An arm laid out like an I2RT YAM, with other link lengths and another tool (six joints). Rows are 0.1 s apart.
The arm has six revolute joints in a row. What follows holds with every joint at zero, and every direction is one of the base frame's.
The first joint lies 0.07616 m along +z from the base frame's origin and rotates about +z.
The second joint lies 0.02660 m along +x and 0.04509 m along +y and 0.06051 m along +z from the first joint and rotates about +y.
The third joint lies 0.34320 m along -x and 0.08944 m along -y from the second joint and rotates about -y.
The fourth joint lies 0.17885 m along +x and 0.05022 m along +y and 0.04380 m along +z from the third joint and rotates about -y.
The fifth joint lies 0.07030 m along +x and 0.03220 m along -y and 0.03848 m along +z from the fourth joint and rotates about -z.
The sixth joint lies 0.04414 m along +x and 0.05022 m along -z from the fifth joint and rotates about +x.
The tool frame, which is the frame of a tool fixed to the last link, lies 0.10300 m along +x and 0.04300 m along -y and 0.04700 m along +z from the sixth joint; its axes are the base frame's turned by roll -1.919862, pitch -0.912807 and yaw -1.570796 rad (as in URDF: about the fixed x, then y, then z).
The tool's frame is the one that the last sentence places.
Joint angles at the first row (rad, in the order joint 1, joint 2, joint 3, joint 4, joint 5, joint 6):
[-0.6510, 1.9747, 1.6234, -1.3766, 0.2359, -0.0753]
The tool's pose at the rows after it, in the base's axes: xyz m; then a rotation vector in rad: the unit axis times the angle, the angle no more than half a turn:
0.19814, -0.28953, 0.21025, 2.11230, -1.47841, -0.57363
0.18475, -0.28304, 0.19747, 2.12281, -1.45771, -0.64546
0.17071, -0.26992, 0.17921, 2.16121, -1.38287, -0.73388
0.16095, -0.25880, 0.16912, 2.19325, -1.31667, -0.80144
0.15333, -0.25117, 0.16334, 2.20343, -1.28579, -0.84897
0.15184, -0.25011, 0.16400, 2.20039, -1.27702, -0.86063
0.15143, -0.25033, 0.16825, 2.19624, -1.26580, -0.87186
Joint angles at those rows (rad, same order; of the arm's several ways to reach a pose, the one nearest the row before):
[-0.6876, 1.9747, 1.5494, -1.3601, 0.2333, -0.0883]
[-0.7033, 1.9747, 1.4792, -1.3411, 0.2283, -0.1066]
[-0.7090, 1.9747, 1.3731, -1.3033, 0.2268, -0.1551]
[-0.7090, 1.9747, 1.3087, -1.2926, 0.2264, -0.1940]
[-0.7086, 1.9747, 1.2663, -1.2877, 0.2260, -0.2066]
[-0.7071, 1.9747, 1.2659, -1.2972, 0.2302, -0.2062]
[-0.7055, 1.9743, 1.2858, -1.3274, 0.2367, -0.2066]

